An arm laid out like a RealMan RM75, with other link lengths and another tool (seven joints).
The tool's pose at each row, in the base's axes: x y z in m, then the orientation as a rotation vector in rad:
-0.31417, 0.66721, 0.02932, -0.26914, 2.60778, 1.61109
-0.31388, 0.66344, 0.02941, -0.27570, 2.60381, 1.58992
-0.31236, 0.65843, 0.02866, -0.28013, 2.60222, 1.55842
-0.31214, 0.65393, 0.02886, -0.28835, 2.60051, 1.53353
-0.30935, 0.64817, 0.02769, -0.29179, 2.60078, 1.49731
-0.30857, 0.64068, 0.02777, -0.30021, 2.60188, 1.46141
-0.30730, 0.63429, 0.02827, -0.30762, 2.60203, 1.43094
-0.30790, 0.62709, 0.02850, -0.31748, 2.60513, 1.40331
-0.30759, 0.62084, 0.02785, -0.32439, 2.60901, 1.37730
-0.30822, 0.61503, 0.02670, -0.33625, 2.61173, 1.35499
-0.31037, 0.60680, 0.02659, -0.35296, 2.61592, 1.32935
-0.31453, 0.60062, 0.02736, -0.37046, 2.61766, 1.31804
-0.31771, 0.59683, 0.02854, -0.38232, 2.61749, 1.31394
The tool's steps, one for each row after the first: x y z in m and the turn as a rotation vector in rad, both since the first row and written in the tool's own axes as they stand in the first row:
0.00013, -0.00162, -0.00341, 0.01139, -0.00811, -0.01138
-0.00068, -0.00475, -0.00760, 0.02978, -0.01905, -0.02343
-0.00041, -0.00658, -0.01172, 0.04415, -0.02587, -0.03552
-0.00232, -0.01063, -0.01643, 0.06622, -0.03710, -0.04729
-0.00224, -0.01398, -0.02318, 0.08832, -0.04516, -0.06096
-0.00283, -0.01656, -0.02915, 0.10701, -0.05219, -0.07299
-0.00145, -0.01940, -0.03566, 0.12468, -0.05478, -0.08391
-0.00095, -0.02276, -0.04095, 0.14169, -0.05732, -0.09238
0.00050, -0.02619, -0.04559, 0.15598, -0.05716, -0.10292
0.00357, -0.02950, -0.05281, 0.17258, -0.05456, -0.11596
0.00825, -0.03076, -0.05851, 0.17950, -0.04881, -0.12687
0.01164, -0.03080, -0.06231, 0.18161, -0.04476, -0.13402

